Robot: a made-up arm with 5 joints. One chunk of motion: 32 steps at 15 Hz.
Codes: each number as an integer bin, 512 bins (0 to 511) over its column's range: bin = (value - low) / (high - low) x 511, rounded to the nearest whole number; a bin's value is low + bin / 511 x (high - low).
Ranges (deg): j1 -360..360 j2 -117.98..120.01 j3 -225.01..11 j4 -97.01..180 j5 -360..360
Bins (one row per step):
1: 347 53 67 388 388
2: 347 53 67 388 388
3: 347 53 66 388 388
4: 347 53 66 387 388
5: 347 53 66 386 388
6: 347 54 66 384 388
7: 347 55 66 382 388
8: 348 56 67 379 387
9: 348 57 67 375 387
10: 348 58 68 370 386
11: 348 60 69 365 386
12: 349 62 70 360 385
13: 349 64 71 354 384
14: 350 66 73 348 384
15: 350 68 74 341 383
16: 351 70 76 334 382
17: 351 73 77 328 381
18: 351 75 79 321 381
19: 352 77 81 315 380
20: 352 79 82 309 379
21: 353 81 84 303 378
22: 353 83 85 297 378
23: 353 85 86 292 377
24: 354 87 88 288 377
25: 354 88 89 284 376
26: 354 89 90 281 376
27: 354 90 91 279 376
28: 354 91 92 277 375
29: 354 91 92 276 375
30: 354 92 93 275 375
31: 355 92 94 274 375
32: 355 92 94 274 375
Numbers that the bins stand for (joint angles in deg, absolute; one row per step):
1: 128.92 -93.30 -194.07 113.32 186.69
2: 128.92 -93.30 -194.07 113.32 186.69
3: 128.92 -93.30 -194.53 113.32 186.69
4: 128.92 -93.30 -194.53 112.78 186.69
5: 128.92 -93.30 -194.53 112.24 186.69
6: 128.92 -92.83 -194.53 111.15 186.69
7: 128.92 -92.36 -194.53 110.07 186.69
8: 130.33 -91.90 -194.07 108.44 185.28
9: 130.33 -91.43 -194.07 106.28 185.28
10: 130.33 -90.97 -193.60 103.56 183.87
11: 130.33 -90.04 -193.14 100.85 183.87
12: 131.74 -89.10 -192.68 98.14 182.47
13: 131.74 -88.17 -192.22 94.89 181.06
14: 133.15 -87.24 -191.29 91.64 181.06
15: 133.15 -86.31 -190.83 87.84 179.65
16: 134.56 -85.38 -189.91 84.05 178.24
17: 134.56 -83.98 -189.45 80.80 176.83
18: 134.56 -83.05 -188.52 77.00 176.83
19: 135.97 -82.12 -187.60 73.75 175.42
20: 135.97 -81.19 -187.14 70.50 174.01
21: 137.38 -80.26 -186.21 67.24 172.60
22: 137.38 -79.32 -185.75 63.99 172.60
23: 137.38 -78.39 -185.29 61.28 171.19
24: 138.79 -77.46 -184.37 59.11 171.19
25: 138.79 -77.00 -183.90 56.94 169.78
26: 138.79 -76.53 -183.44 55.32 169.78
27: 138.79 -76.06 -182.98 54.23 169.78
28: 138.79 -75.60 -182.52 53.15 168.38
29: 138.79 -75.60 -182.52 52.61 168.38
30: 138.79 -75.13 -182.06 52.07 168.38
31: 140.20 -75.13 -181.60 51.52 168.38
32: 140.20 -75.13 -181.60 51.52 168.38

